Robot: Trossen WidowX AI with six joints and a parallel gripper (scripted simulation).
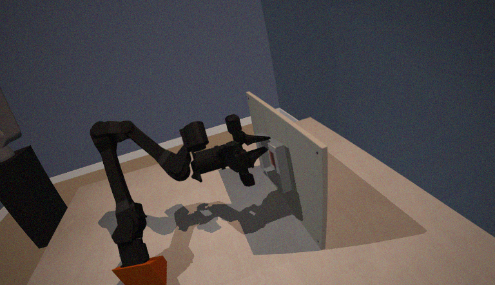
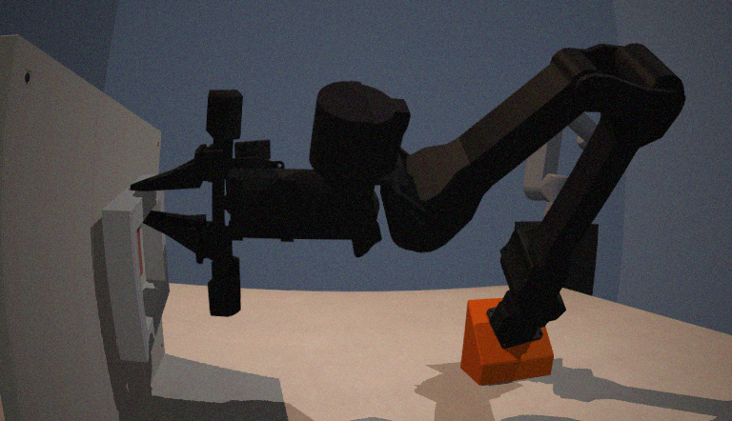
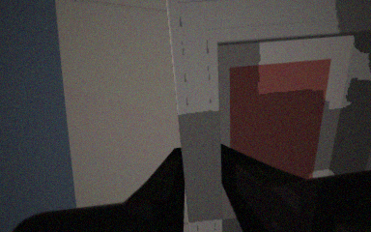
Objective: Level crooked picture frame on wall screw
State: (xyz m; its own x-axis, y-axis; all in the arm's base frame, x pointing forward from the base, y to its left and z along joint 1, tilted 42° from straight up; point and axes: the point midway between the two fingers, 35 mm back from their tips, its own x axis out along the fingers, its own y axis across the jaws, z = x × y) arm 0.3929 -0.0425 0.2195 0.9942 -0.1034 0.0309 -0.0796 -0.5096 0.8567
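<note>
Right now my gripper tip is 1 cm to the left of the picture frame and 5 cm above it. Round my gripper tip: grey wall panel 2 cm ahead, 7 cm below.
</note>
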